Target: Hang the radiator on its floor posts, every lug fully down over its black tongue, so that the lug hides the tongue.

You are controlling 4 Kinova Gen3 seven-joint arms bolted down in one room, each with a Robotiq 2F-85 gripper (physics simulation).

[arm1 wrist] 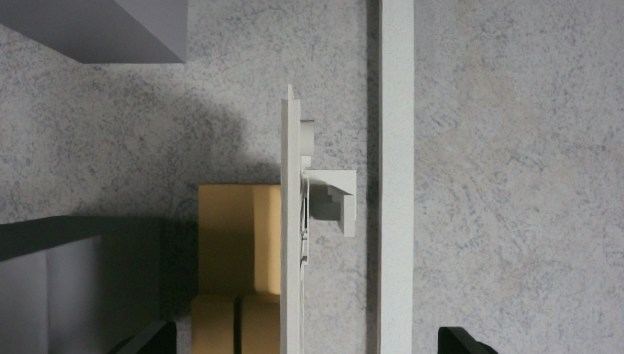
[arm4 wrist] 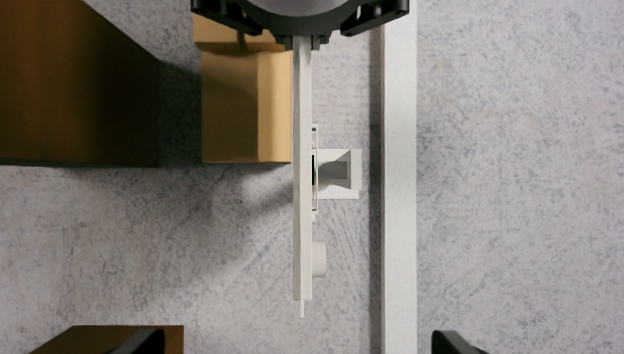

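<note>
The white radiator stands on edge, seen from above. Beside it stand pale floor posts, one in each view. A black tongue shows as a thin dark strip by the radiator's back, within the outline of a thin white lug. How deep the lugs sit is unclear. Arm1's gripper and arm4's gripper are wide open above the radiator, one fingertip either side. Another gripper, its arm unidentifiable, is closed on the radiator's top edge.
A long white rail runs parallel behind the posts. Tan blocks stand against the radiator's other side. Large dark boxes stand further left in both views. A round white stub projects from the radiator near each end.
</note>
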